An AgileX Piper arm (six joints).
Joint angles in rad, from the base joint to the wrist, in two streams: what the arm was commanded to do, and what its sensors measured. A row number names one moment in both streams.
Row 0, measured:
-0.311, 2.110, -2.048, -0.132, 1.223, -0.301
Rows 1 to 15, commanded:
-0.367, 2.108, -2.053, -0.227, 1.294, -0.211
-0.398, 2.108, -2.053, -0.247, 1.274, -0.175
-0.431, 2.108, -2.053, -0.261, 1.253, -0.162
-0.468, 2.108, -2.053, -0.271, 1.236, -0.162
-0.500, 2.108, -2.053, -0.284, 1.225, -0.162
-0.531, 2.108, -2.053, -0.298, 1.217, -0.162
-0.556, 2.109, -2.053, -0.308, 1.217, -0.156
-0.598, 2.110, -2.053, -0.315, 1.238, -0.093
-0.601, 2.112, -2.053, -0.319, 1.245, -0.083
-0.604, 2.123, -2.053, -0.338, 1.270, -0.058
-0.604, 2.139, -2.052, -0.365, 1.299, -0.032
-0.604, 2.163, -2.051, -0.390, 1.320, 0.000
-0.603, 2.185, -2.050, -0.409, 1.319, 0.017
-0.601, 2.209, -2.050, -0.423, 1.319, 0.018
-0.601, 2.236, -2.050, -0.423, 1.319, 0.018
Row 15, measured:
-0.600, 2.202, -2.048, -0.404, 1.222, 0.009
